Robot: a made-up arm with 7 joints.
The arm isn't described. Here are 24 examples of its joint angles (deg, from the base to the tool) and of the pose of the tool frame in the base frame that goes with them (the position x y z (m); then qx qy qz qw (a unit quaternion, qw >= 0)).
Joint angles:
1: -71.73 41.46 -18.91 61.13 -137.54 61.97 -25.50
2: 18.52 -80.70 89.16 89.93 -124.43 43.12 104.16
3: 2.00 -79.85 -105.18 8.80 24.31 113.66 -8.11
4: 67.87 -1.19 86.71 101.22 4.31 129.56 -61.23
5: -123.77 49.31 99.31 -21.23 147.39 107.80 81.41
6: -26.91 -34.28 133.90 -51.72 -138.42 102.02 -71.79
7: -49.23 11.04 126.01 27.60 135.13 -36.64 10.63
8: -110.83 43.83 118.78 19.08 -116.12 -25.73 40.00
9: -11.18 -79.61 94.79 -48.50 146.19 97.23 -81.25
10: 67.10 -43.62 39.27 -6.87 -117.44 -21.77 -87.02
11: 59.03 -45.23 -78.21 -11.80 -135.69 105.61 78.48
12: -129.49 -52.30 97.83 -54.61 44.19 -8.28 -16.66
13: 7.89 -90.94 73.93 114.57 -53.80 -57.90 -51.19
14: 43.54 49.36 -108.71 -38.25 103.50 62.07 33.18
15: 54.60 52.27 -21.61 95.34 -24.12 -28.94 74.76
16: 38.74 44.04 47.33 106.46 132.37 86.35 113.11
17: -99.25 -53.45 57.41 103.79 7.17 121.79 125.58
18: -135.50 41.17 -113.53 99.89 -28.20 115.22 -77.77
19: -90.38 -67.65 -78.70 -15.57 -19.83 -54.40 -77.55
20: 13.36 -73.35 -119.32 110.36 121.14 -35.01 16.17
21: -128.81 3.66 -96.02 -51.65 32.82 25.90 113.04
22: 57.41 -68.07 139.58 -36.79 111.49 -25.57 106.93
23: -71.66 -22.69 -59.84 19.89 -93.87 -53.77 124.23
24: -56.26 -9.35 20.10 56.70 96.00 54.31 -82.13
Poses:
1: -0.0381 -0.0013 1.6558 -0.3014 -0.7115 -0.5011 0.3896
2: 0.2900 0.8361 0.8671 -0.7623 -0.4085 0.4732 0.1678
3: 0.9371 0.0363 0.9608 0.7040 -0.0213 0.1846 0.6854
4: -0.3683 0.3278 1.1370 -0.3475 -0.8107 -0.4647 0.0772
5: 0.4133 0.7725 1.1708 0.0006 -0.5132 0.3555 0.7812
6: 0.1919 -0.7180 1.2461 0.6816 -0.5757 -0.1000 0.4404
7: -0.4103 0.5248 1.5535 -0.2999 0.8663 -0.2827 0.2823
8: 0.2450 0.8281 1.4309 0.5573 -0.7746 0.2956 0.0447
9: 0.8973 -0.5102 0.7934 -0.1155 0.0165 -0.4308 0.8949
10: 0.4918 0.5287 1.5671 0.4604 0.0580 -0.3415 0.8173
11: 0.3774 0.8193 1.1109 0.4592 -0.0810 0.5437 0.6978
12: -1.0013 -0.2793 1.1519 0.8410 -0.1945 0.5001 0.0689
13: 0.1120 0.5060 0.1968 -0.5301 0.4846 -0.3660 0.5917
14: -0.7148 -0.4282 1.3246 -0.5751 -0.4447 -0.6727 0.1375
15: 0.4757 -0.2050 1.2786 -0.6649 0.2408 0.6010 0.3725
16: -0.0863 0.4495 0.8878 0.3201 0.0917 0.6883 0.6445
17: 0.2419 -0.6622 0.5238 0.0165 0.1074 -0.3793 0.9189
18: -0.0494 0.8827 0.8998 0.4673 0.7058 0.4504 0.2839
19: -0.1185 -0.9563 1.1661 0.0584 0.3440 0.8716 0.3444
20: 0.3027 -0.7648 0.7300 -0.5718 0.1699 0.2984 0.7451
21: 0.3974 -0.1679 1.5107 0.4441 -0.6674 0.5116 0.3093
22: 0.9131 0.6179 0.9017 -0.7625 0.6158 -0.1919 0.0508
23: -0.0809 -0.3934 1.6195 -0.4943 -0.4552 0.6914 0.2653
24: 0.5254 -0.6173 1.2072 -0.9827 -0.0083 -0.1839 0.0208
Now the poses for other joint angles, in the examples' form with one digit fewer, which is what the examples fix.
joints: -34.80 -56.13 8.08 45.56 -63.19 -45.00 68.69
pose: 0.754 -0.769 0.768 -0.096 0.882 0.449 0.104
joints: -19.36 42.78 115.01 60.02 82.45 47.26 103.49
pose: -0.430 0.797 0.898 -0.232 -0.145 0.922 0.275
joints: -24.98 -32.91 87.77 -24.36 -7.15 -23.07 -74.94
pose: 0.532 -0.534 1.517 0.834 0.442 0.102 0.314
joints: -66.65 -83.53 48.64 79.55 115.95 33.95 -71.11
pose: 0.726 -0.233 0.127 -0.519 -0.134 -0.074 0.841
